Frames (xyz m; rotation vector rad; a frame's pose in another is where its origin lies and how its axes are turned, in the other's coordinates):
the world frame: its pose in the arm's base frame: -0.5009 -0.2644 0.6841 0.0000 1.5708 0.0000
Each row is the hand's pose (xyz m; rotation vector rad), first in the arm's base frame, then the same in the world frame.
Working: the arm's base frame: its pose in the world frame: 0.6841 0.2644 0.5009 0.0000 -1.5708 0.0000

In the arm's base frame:
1: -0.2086 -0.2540 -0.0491 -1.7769 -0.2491 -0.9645
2: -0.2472 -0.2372 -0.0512 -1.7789 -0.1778 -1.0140
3: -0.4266 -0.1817 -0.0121 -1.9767 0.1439 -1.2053
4: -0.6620 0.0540 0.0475 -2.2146 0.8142 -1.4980
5: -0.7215 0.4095 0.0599 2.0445 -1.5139 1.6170
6: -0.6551 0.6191 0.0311 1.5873 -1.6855 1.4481
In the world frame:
1: 0.7332 0.0104 0.2923 -0.6381 -1.1817 -2.1533
2: 0.7353 0.0272 0.2537 -0.5941 -1.1019 -2.1694
3: 0.6962 0.0827 0.0743 -0.5658 -0.6359 -2.3341
4: 0.6366 0.3184 -0.1611 -0.4683 0.2122 -2.4260
5: 0.6242 0.6739 -0.2206 -0.2644 1.0551 -2.2647
6: 0.6530 0.8835 -0.1542 -0.0945 1.5299 -2.0599

